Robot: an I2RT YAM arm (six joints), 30 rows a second.
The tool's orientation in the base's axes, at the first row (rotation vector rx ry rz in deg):
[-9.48 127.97 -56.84]
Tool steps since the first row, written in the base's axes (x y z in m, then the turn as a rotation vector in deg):
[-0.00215 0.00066 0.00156 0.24 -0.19 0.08]
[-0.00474 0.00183 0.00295 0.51 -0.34 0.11]
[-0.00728 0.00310 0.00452 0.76 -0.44 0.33]
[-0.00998 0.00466 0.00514 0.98 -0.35 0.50]
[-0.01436 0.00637 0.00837 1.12 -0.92 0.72]
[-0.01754 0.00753 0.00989 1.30 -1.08 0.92]
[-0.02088 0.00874 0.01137 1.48 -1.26 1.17]
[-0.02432 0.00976 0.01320 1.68 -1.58 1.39]
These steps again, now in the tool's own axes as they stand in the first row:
[0.00056 -0.00095 -0.00251 -0.16 -0.15 0.23]
[0.00136 -0.00148 -0.00552 -0.32 -0.24 0.48]
[0.00200 -0.00206 -0.00865 -0.59 -0.43 0.59]
[0.00315 -0.00180 -0.01160 -0.88 -0.45 0.59]
[0.00413 -0.00351 -0.01695 -0.90 -0.98 0.92]
[0.00532 -0.00423 -0.02040 -1.08 -1.20 1.04]
[0.00663 -0.00491 -0.02395 -1.29 -1.48 1.14]
[0.00790 -0.00598 -0.02762 -1.44 -1.83 1.36]

